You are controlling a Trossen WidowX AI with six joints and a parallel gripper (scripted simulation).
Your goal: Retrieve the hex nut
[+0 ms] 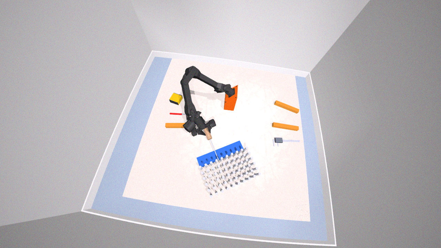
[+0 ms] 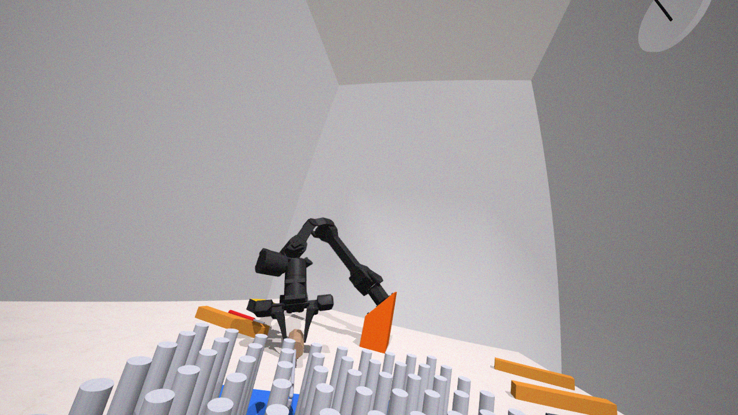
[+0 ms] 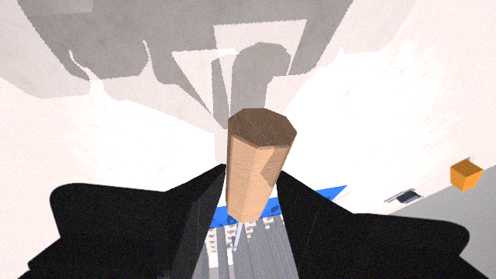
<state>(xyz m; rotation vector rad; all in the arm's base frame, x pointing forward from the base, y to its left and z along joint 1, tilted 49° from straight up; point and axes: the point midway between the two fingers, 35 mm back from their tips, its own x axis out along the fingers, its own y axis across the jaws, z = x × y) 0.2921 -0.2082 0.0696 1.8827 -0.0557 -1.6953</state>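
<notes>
The blue taped strip is 14 cm ahead of my gripper tip, 10 cm to the left of it and 4 cm below it. From my gripper tip the other things lie so: hook tool 10 cm ahead, 4 cm to the left; then red-handled tool 18 cm behind, 23 cm to the right, 3 cm below; then yellow block 32 cm behind, 29 cm to the right, 2 cm below.
</notes>
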